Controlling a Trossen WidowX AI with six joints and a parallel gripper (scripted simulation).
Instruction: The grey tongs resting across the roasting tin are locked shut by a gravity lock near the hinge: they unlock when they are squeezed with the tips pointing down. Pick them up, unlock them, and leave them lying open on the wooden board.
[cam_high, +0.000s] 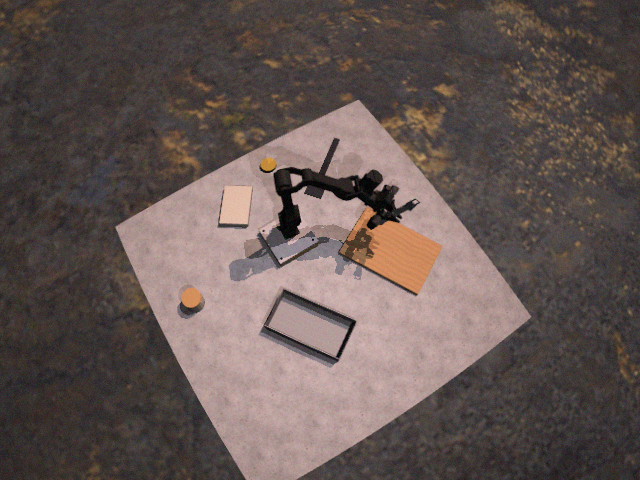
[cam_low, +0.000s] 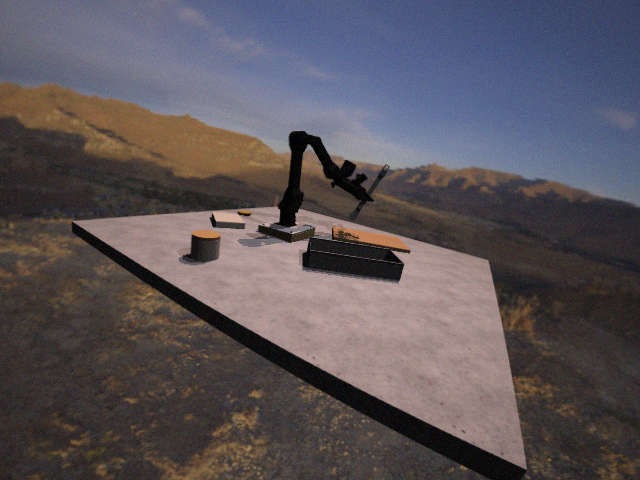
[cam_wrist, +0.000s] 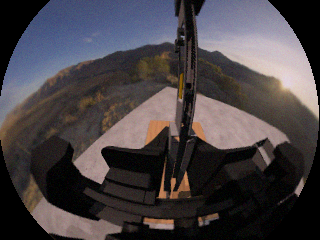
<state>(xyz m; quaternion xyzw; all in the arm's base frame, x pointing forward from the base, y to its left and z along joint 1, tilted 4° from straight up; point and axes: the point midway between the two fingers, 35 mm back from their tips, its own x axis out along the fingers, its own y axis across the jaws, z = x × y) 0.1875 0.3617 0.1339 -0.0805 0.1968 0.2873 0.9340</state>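
The wooden board is 30 mm ahead of my gripper tip, 30 mm to the right of it and 180 mm below it. From my gripper tip the other things lie so: roasting tin 180 mm ahead, 460 mm to the right, 160 mm below; pale flat block 420 mm behind, 530 mm to the right, 180 mm below; black spatula 430 mm behind, 110 mm to the right, 190 mm below.
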